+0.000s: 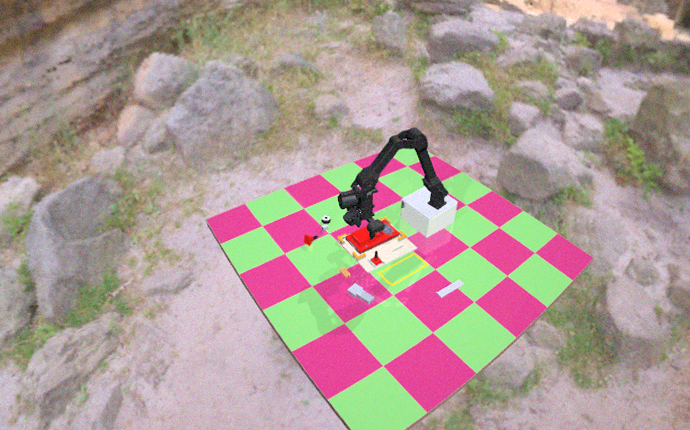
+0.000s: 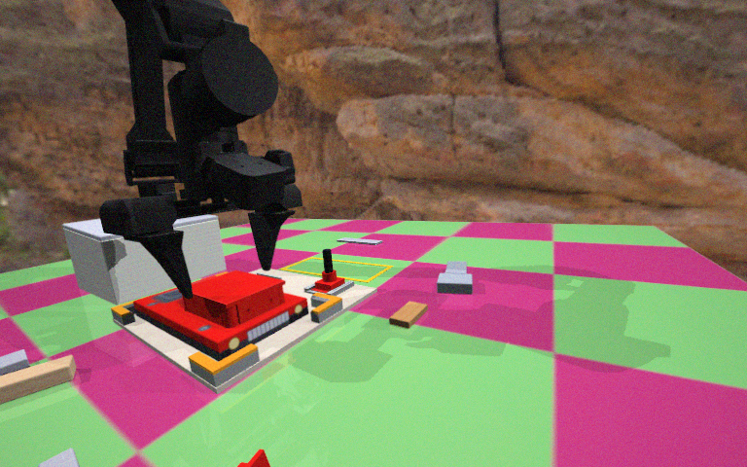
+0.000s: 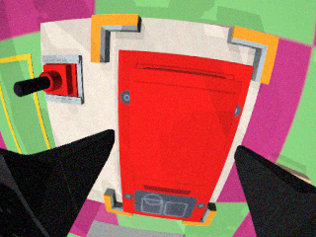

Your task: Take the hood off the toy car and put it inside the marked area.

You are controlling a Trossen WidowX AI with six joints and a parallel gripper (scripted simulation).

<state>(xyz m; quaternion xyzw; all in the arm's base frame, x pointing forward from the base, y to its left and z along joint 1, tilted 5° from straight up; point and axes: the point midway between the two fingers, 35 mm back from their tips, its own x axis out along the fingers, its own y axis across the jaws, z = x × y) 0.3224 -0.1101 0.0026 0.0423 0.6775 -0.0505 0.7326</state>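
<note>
Now: gripper tip 10 mm above the hood.
</note>
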